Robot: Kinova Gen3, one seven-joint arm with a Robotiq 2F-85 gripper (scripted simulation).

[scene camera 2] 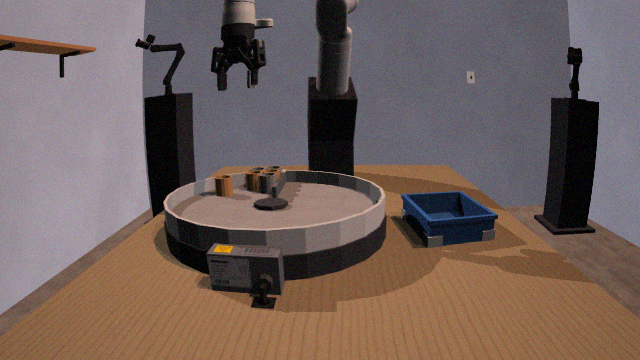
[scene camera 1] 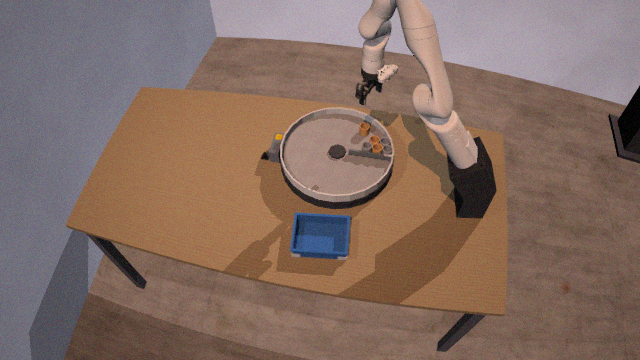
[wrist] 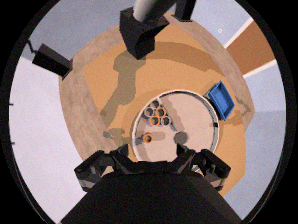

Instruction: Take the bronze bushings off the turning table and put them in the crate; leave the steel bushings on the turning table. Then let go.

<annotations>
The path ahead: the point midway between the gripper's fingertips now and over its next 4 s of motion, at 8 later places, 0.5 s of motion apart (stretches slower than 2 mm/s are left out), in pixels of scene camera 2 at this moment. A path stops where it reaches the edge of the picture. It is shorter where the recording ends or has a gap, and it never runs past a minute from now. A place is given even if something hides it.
My gripper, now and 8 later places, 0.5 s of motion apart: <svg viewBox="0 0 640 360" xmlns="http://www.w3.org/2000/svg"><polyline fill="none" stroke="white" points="236,89 234,104 235,120 239,128 239,136 238,139 238,142 237,145 237,148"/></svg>
</annotations>
